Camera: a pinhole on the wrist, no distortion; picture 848 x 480 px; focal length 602.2 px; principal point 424.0 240.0 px. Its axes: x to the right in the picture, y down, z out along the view. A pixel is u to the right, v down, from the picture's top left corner.
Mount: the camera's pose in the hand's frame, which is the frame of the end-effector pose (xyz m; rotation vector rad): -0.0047 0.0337 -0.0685 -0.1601 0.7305 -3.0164
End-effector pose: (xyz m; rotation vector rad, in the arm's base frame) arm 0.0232 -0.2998 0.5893 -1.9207 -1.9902 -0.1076
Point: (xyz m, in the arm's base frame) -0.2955 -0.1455 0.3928
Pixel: 374 364
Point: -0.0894 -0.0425 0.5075
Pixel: 27 213
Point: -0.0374 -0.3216 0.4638
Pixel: 661 159
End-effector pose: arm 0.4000 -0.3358 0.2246 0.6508 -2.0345 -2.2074
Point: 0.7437 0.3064 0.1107
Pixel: outside the picture
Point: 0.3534 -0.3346 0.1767
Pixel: 173 366
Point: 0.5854 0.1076 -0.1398
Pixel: outside the picture
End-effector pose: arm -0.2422 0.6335 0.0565 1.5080 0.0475 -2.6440
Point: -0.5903 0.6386 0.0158
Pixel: 128 90
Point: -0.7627 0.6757 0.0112
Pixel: 136 117
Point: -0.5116 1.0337 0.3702
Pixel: 658 456
